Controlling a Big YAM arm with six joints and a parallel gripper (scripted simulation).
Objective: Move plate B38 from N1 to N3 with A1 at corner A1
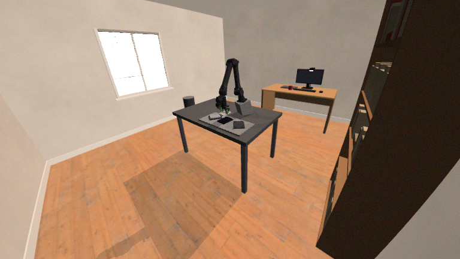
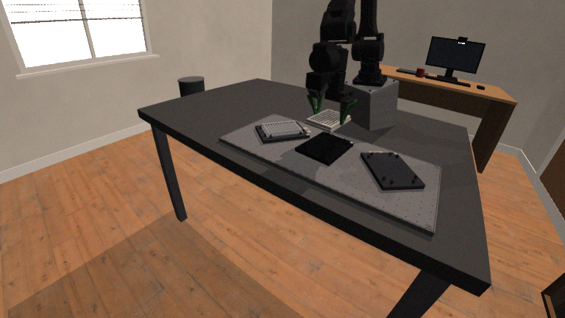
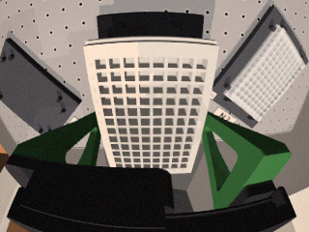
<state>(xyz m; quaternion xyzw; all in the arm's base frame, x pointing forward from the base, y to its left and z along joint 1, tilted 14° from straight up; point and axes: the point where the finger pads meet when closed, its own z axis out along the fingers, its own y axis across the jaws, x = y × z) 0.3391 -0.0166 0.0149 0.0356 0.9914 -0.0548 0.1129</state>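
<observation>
My hand is 10 cm above the flat black landing nest. The rest, counted from my hand: N1 label (8 cm behind, 14 cm to the left, 10 cm below).
</observation>
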